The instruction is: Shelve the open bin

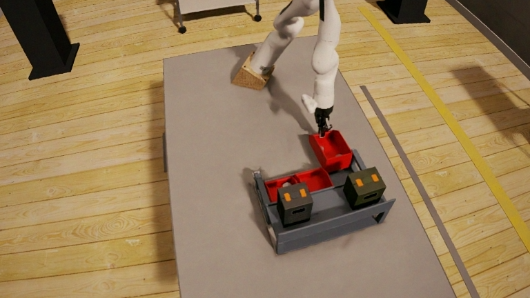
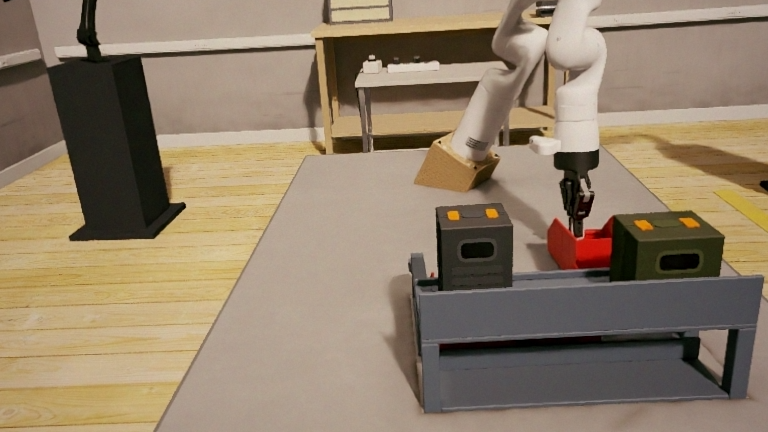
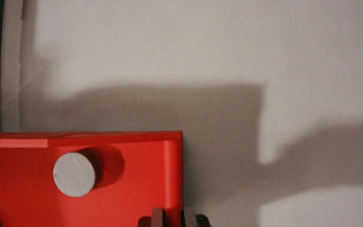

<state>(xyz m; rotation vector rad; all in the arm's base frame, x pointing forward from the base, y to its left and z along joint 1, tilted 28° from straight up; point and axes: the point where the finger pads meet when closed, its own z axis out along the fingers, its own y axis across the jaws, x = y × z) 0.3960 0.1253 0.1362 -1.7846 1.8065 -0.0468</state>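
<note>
My hand is 60 mm short of the grey round part, 30 mm above it and 20 mm to the left of it. Also, from my hand: dark grey box 350 mm ahead, 200 mm to the right, 110 mm above; green box 330 mm ahead, 100 mm above, 30 mm to the left; grey shelf 270 mm ahead, 90 mm to the right, 20 mm above.
</note>
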